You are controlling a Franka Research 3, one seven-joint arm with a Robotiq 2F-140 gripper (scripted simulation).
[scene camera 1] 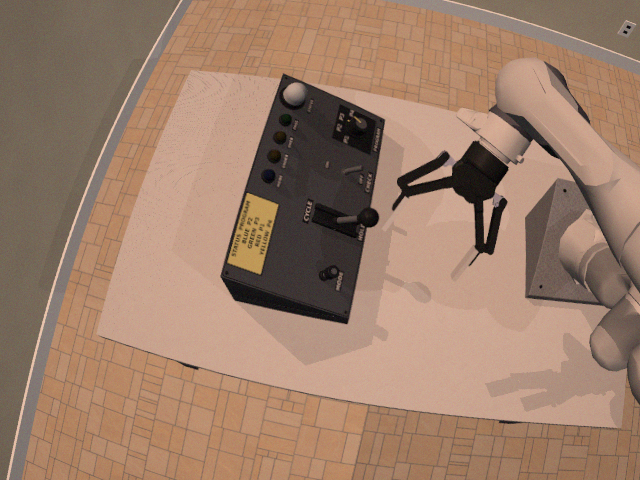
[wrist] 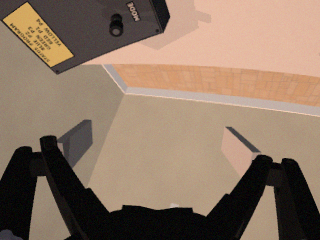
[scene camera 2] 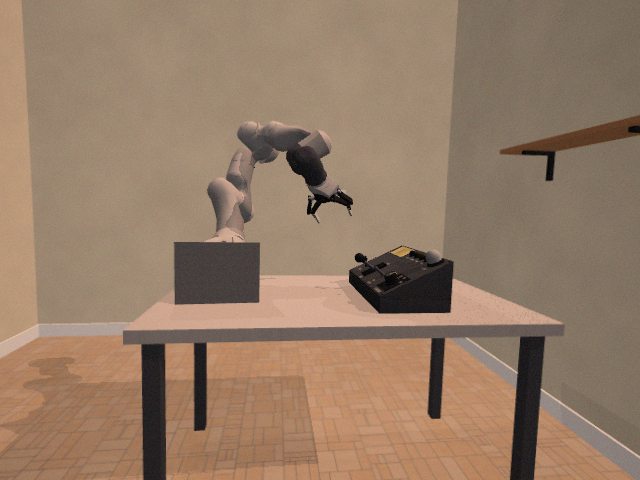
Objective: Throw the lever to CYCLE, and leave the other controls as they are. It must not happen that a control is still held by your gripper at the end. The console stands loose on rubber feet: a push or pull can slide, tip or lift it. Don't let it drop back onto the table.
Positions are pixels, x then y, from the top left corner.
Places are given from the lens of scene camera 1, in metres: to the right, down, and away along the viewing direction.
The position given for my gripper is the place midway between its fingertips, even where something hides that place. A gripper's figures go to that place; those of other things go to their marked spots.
my gripper [scene camera 1: 419,253]: 0.16, 0.02, 0.84
console [scene camera 1: 279,248]: -0.08, 0.02, 1.02
